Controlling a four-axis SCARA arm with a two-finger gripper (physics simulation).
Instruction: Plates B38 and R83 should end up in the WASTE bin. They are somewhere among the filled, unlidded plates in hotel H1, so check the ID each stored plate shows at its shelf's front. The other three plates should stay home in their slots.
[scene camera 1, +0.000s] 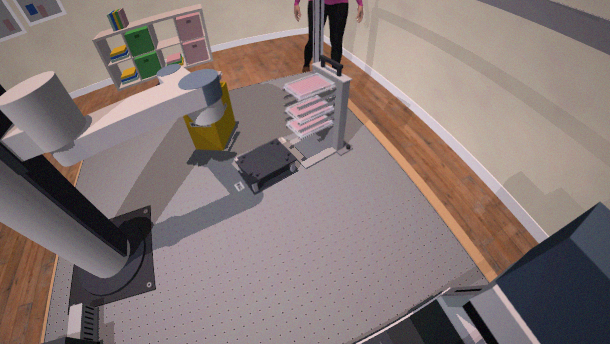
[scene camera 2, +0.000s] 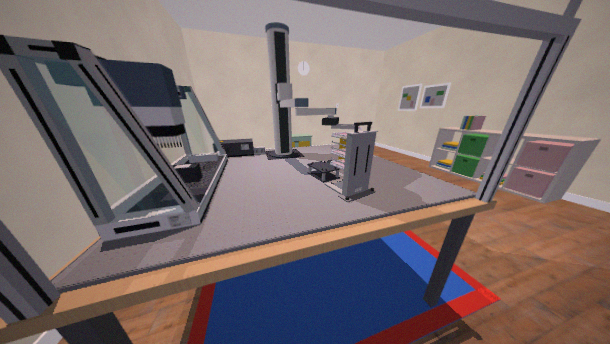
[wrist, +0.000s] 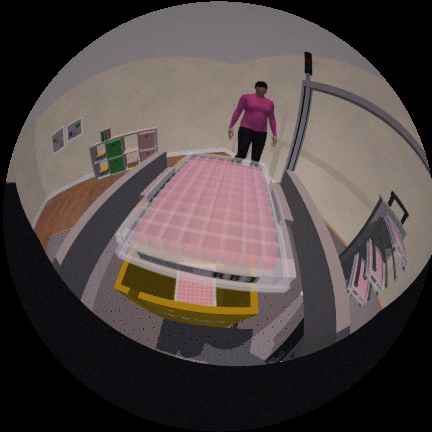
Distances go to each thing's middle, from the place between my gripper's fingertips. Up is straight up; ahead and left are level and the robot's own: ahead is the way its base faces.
My hand is 10 mm past the plate R83 (wrist: 215, 220), 20 mm to the left of it and 10 mm above it. Also, from my hand: plate B33 (scene camera 1: 308, 86) (280 mm ahead, 230 mm to the right); plate B38 (wrist: 188, 292) (30 mm behind, 250 mm below); frame post (scene camera 2: 558, 43) (560 mm ahead, 310 mm to the left, 10 mm above).
